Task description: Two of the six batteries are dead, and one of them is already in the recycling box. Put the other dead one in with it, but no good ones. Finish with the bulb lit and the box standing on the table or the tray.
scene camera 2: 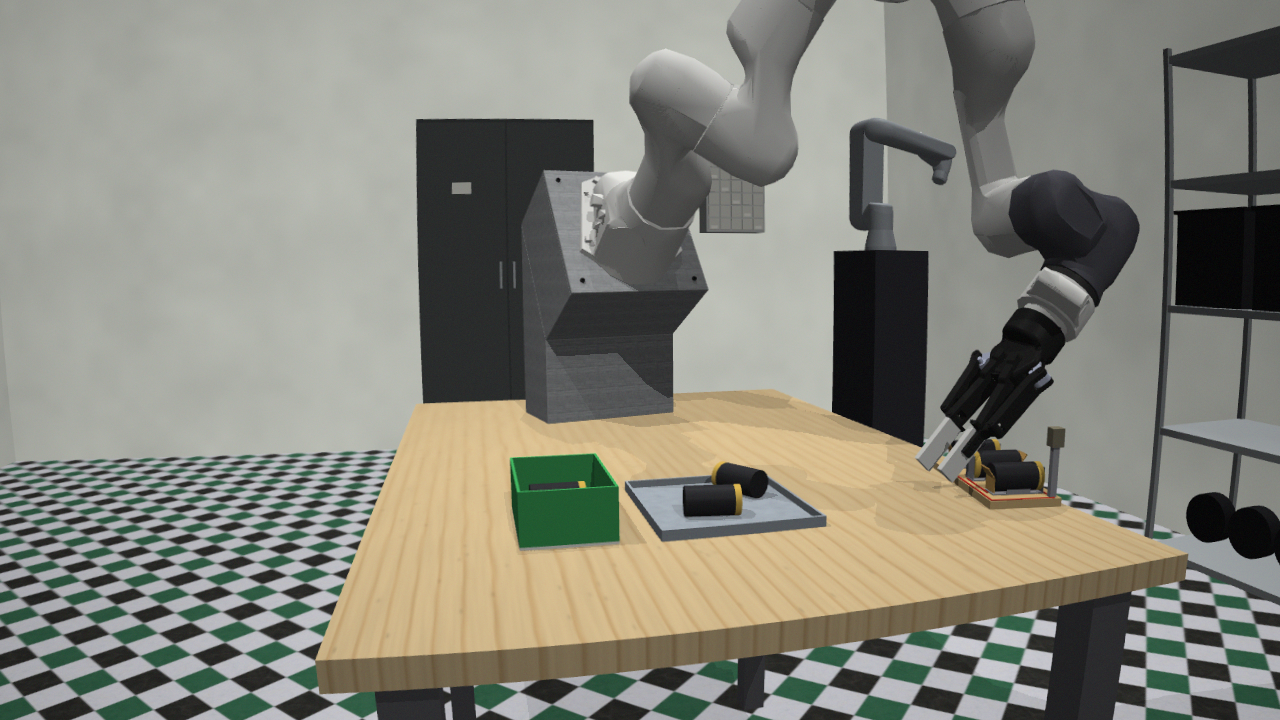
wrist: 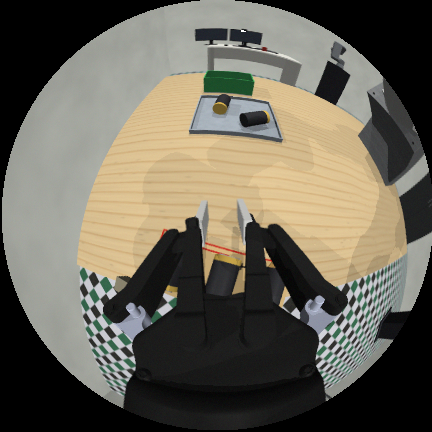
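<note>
My gripper [scene camera 2: 936, 467] [wrist: 222, 208] is partly open and empty, its tips just above the table beside the battery holder [scene camera 2: 1027, 503]. Black batteries with gold ends lie in the holder, one [scene camera 2: 1015, 475] at the near side and one [wrist: 223, 276] seen between the finger linkages; my fingers partly hide the others. The block [scene camera 2: 1056, 437] [wrist: 122, 283] on the holder's post looks dull, with no glow. The green box [scene camera 2: 566, 519] [wrist: 228, 84] stands upright on the table; a battery [scene camera 2: 556, 486] partly shows inside. Two batteries, one nearer [scene camera 2: 711, 499] [wrist: 221, 103] and one farther [scene camera 2: 742, 480] [wrist: 255, 118], lie on the tray.
The grey tray [scene camera 2: 769, 511] [wrist: 215, 125] lies beside the box on the wooden table [scene camera 2: 465, 591] [wrist: 165, 150]. The robot's grey pedestal [scene camera 2: 608, 376] stands at the table's back. The holder is near the table's right edge. A shelf rack [scene camera 2: 1167, 358] stands beyond that edge.
</note>
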